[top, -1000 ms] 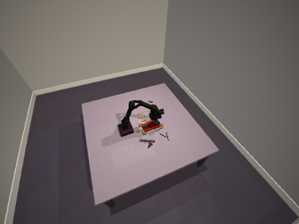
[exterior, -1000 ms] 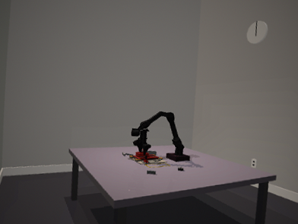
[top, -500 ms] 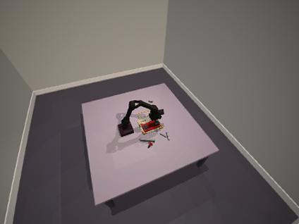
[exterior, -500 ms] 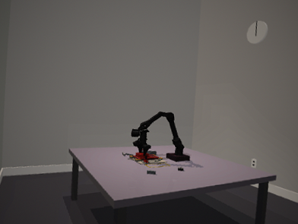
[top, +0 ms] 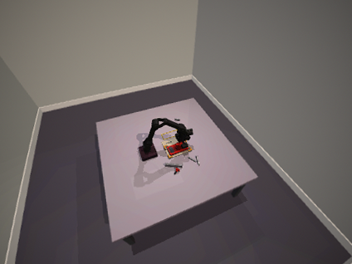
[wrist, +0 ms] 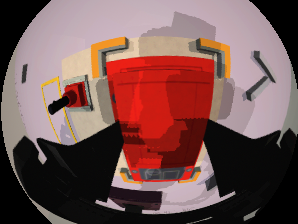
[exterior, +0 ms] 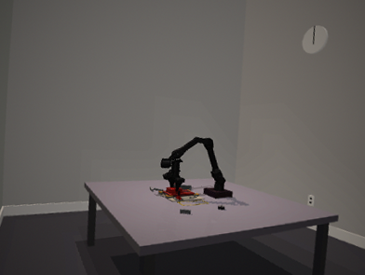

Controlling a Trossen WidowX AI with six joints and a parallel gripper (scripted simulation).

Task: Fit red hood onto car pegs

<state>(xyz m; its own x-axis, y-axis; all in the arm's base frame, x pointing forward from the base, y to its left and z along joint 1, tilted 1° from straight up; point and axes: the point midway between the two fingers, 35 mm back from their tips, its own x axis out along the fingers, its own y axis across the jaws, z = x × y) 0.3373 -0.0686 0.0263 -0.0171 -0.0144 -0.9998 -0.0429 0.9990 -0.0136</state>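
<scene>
Now: the red hood 1 cm above my gripper tip. From my gripper tip the other things lie so: grey piece (5 cm ahead, 17 cm to the right, 3 cm below).
</scene>
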